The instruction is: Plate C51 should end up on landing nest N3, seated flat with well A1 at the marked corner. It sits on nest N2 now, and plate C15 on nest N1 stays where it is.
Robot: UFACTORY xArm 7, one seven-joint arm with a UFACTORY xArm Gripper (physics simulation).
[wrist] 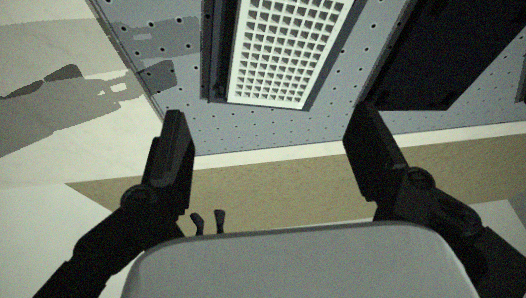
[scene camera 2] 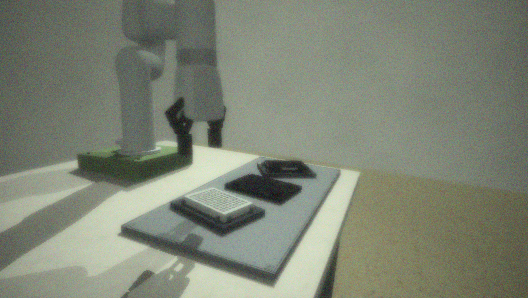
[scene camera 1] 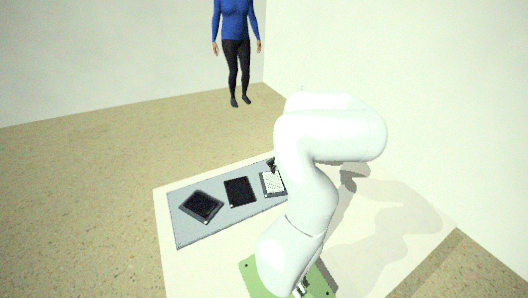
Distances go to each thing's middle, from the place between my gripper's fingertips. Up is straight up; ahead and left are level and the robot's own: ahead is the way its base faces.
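Labels:
You'd find the black nest (scene camera 2: 269,189) 12 cm below my hand, and it's 8 cm ahead of my hand and 19 cm to the left of it.

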